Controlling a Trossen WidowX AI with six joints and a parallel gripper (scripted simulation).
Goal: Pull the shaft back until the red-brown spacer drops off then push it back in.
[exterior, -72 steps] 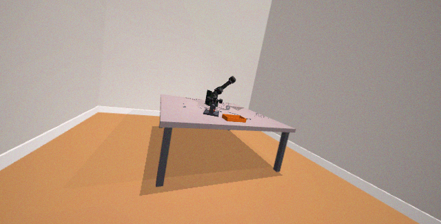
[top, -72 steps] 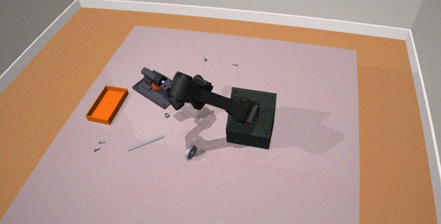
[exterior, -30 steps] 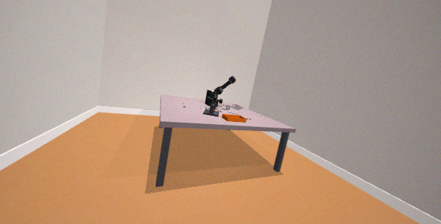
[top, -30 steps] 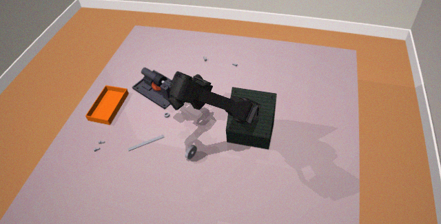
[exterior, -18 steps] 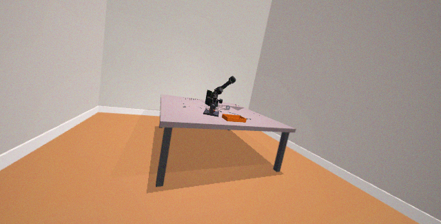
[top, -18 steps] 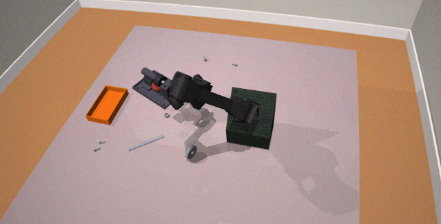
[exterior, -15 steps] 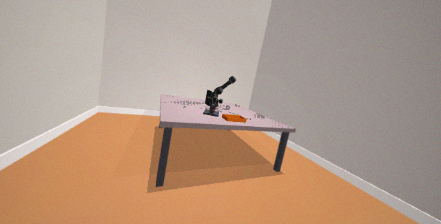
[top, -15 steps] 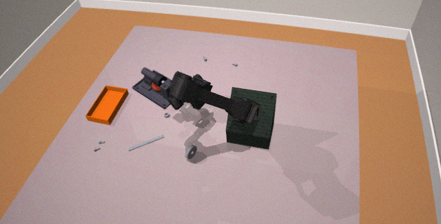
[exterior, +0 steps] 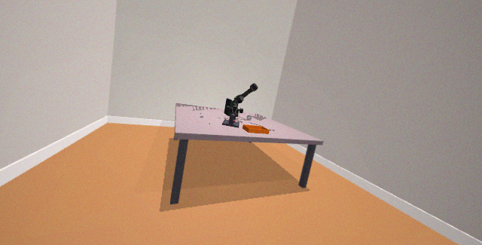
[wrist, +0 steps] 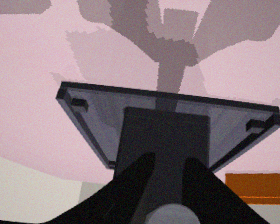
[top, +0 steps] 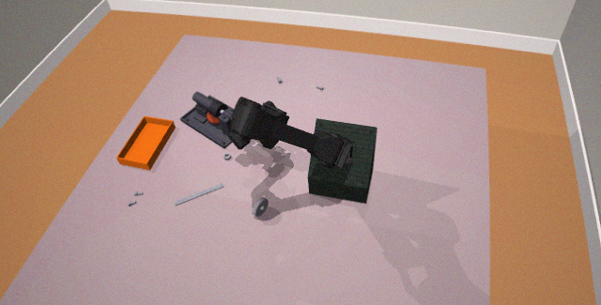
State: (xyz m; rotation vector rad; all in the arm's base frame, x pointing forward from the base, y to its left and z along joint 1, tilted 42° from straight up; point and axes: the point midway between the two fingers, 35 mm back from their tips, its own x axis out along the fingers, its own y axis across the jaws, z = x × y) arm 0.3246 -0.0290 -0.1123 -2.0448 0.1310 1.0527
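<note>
Right now the grey shaft is 5 cm ahead of my gripper tip, 3 cm above it and 2 cm to the right of it. The rest, counted from my gripper tip: orange tray: 34 cm ahead, 9 cm to the left, 5 cm below; then red-brown spacer: 14 cm ahead, 6 cm to the right, 3 cm below; then small pin: 13 cm to the right, 8 cm behind, 5 cm below.
</note>
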